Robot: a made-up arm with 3 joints.
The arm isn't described. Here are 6 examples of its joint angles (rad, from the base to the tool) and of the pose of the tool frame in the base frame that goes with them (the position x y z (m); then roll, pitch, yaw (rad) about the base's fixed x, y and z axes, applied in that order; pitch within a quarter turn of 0, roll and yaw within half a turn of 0).
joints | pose
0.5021 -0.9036 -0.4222 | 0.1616 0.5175 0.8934 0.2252 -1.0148 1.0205
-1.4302 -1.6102 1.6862 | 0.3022 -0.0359 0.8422 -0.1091 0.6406 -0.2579
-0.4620 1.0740 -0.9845 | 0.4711 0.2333 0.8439 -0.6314 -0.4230 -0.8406
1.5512 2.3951 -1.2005 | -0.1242 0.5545 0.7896 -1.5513 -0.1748 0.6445
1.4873 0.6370 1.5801 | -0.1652 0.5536 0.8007 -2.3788 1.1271 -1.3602
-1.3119 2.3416 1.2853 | 0.2665 -0.0542 0.7808 -1.5049 0.1768 1.6218
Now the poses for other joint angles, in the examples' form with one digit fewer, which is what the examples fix.
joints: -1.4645 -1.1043 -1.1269
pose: 0.258 -0.031 0.877 2.860 -1.264 2.816
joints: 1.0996 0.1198 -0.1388
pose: -0.030 0.611 0.872 -0.046 -0.070 1.018
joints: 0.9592 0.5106 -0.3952
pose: 0.044 0.625 0.861 -0.233 -0.125 0.648
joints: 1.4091 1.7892 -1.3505
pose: -0.109 0.596 0.811 -1.189 -0.357 0.994
